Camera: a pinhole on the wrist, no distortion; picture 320 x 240 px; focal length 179.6 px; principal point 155.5 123.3 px. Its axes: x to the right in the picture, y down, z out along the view. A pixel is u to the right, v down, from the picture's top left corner.
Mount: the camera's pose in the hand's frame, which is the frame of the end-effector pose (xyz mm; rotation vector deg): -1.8 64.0 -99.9 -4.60 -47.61 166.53
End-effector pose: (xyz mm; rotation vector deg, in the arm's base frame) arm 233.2 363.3 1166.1 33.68 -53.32 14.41
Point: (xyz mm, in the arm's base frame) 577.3 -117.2 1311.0
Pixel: outside the picture
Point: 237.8 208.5 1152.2
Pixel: 135.4 173.4
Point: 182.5 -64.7 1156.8
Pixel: 141.5 169.1
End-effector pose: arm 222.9 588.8 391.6 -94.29 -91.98 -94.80
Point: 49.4 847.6 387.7
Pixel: 42.3 181.8
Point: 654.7 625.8 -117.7
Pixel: outside the picture
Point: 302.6 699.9 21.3
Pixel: 260.4 134.1
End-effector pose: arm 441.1 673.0 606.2 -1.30 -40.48 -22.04
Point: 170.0 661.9 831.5
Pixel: 160.2 80.9
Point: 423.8 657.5 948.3
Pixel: 30.0 24.3
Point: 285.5 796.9 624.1
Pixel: 268.9 30.6
